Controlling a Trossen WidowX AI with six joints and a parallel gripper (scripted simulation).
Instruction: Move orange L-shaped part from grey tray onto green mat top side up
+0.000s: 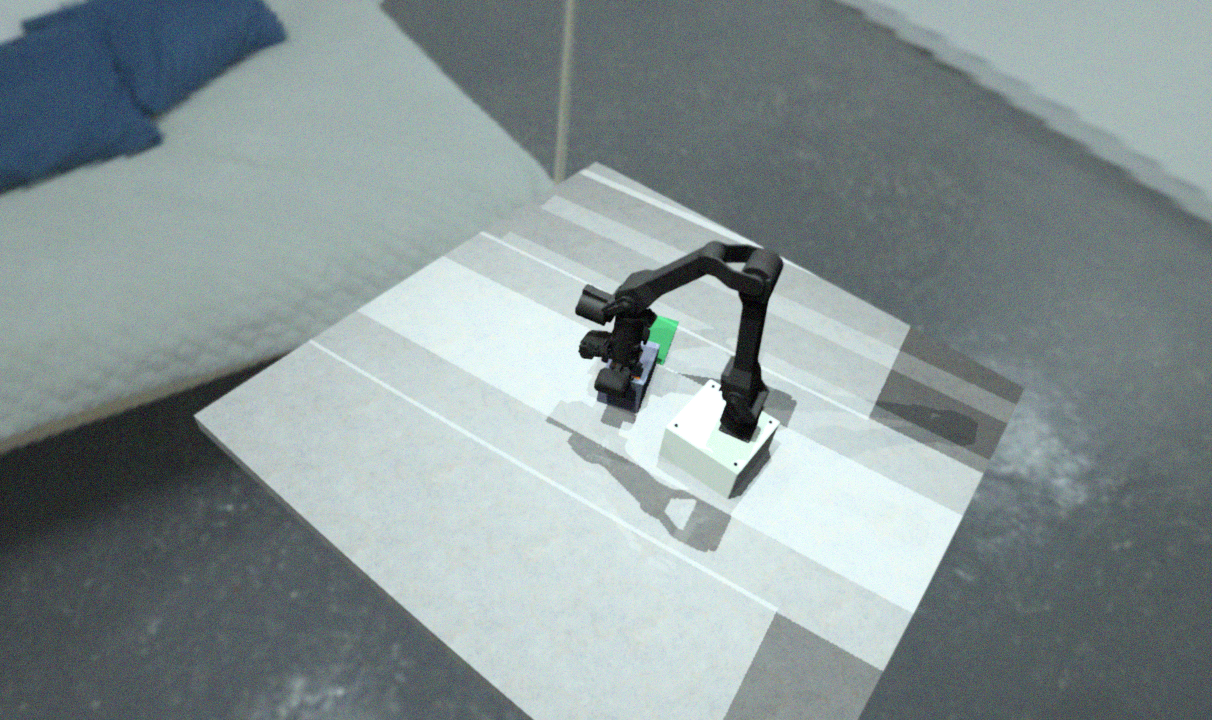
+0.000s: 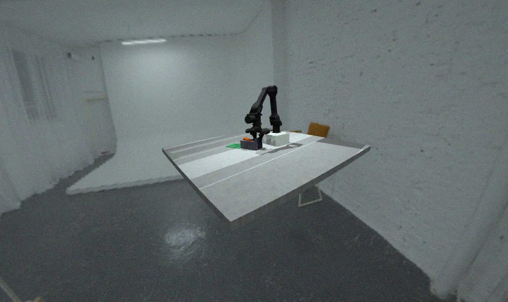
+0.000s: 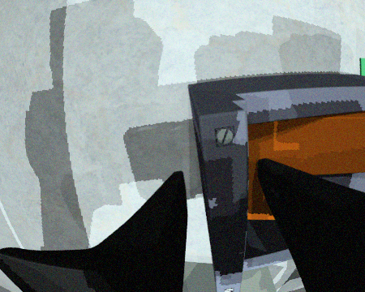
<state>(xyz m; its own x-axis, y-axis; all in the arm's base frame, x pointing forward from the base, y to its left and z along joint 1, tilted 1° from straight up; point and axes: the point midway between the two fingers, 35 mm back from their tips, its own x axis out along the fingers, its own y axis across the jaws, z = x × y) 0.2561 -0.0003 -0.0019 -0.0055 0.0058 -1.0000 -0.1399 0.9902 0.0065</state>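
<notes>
Right now my gripper tip is 5 cm to the left of the orange L-shaped part. From my gripper tip the other things lie so: green mat (3 cm ahead, 22 cm to the right, 7 cm below).
</notes>
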